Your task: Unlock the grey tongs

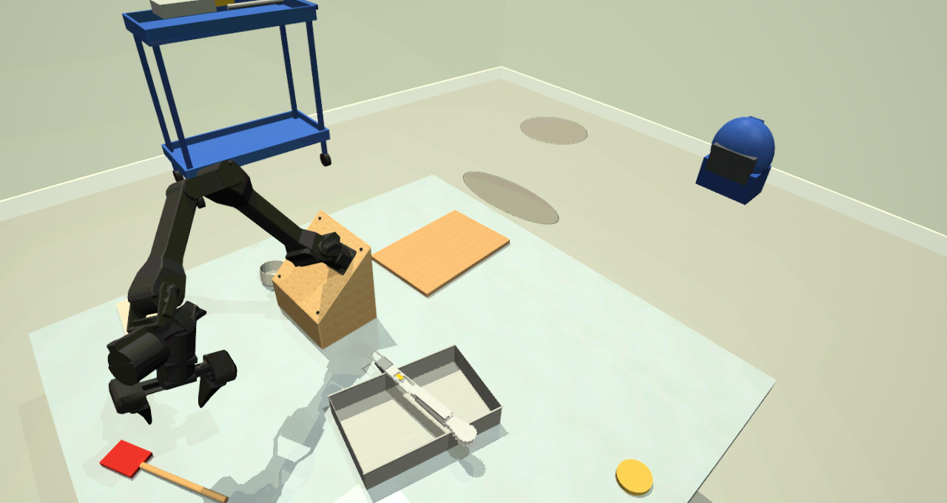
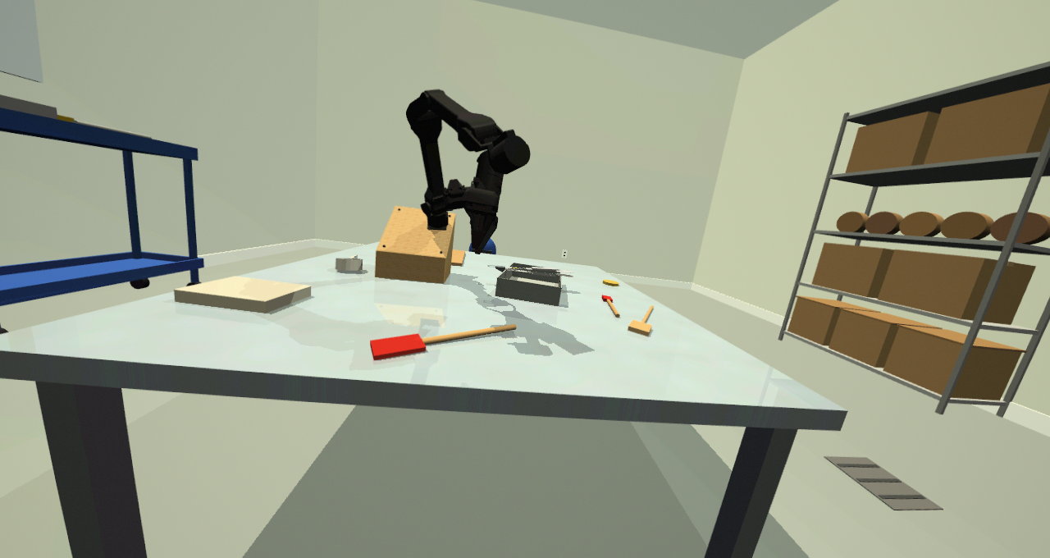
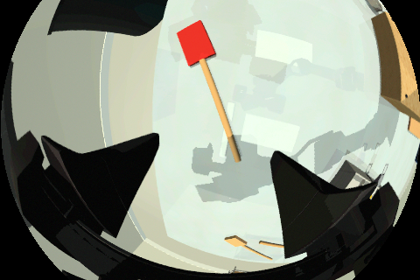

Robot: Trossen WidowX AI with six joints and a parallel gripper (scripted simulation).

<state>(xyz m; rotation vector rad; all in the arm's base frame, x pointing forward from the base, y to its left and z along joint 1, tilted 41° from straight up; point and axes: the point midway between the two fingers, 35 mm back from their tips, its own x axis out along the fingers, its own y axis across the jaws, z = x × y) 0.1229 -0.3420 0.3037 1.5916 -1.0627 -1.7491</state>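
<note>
My gripper tip is now 16 cm short of the yellow lock piece, 38 cm to the right of it and 10 cm above it. Also, from my gripper tip: pale slab: 47 cm behind, 11 cm to the left, 16 cm below; then grey roasting tin: 23 cm ahead, 36 cm to the left, 14 cm below; then red spatula: 6 cm behind, 7 cm to the right, 16 cm below.
</note>
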